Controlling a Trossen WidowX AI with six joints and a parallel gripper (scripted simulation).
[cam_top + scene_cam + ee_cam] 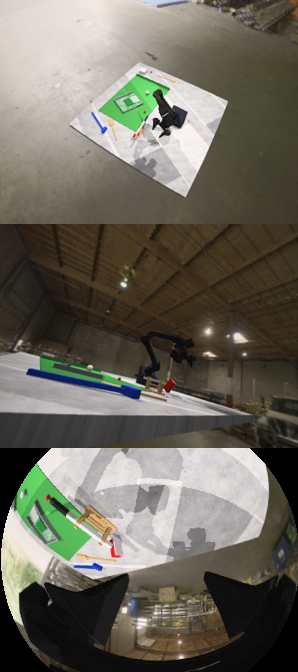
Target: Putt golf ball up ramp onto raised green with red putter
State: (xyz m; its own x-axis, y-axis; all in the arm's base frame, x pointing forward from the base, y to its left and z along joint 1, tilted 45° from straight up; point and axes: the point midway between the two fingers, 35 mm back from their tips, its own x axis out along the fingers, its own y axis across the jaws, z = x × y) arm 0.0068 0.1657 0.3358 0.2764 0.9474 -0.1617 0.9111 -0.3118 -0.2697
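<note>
The wooden stand is 190 mm ahead of my gripper tip, 60 mm to the right of it and 170 mm below it. Also, from my gripper tip: white golf ball: 400 mm ahead, 550 mm to the right, 180 mm below; then blue putter: 590 mm ahead, 80 mm to the left, 190 mm below; then white box: 660 mm ahead, 860 mm to the right, 180 mm below.
</note>
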